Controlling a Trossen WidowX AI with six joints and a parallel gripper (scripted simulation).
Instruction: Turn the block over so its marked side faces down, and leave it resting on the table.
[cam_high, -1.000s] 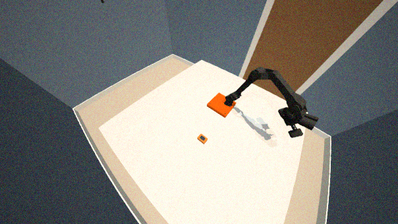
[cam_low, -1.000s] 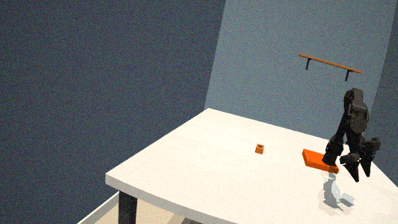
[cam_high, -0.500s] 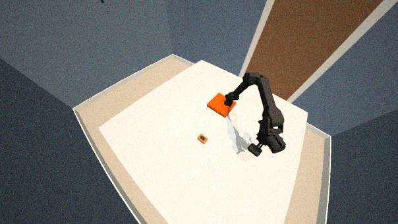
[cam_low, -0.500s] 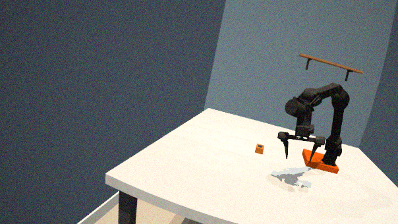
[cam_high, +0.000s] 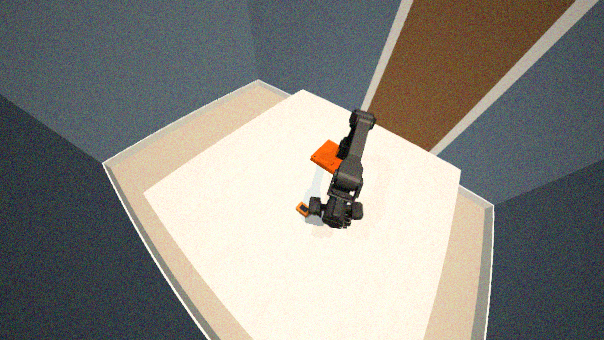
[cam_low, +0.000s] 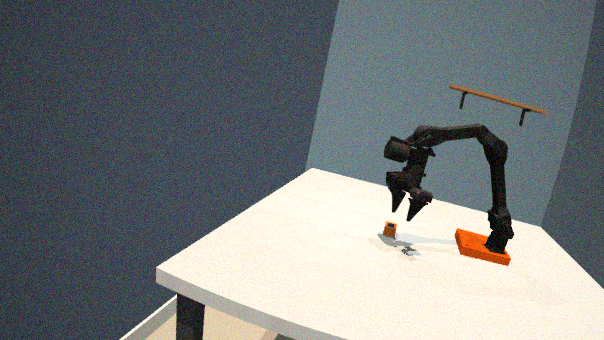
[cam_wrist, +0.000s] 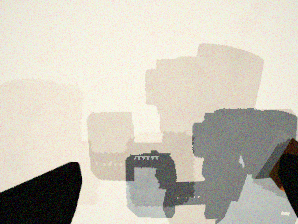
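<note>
Now: gripper tip 1 cm past the orange block, 13 cm to the left of it and 8 cm above it.
</note>
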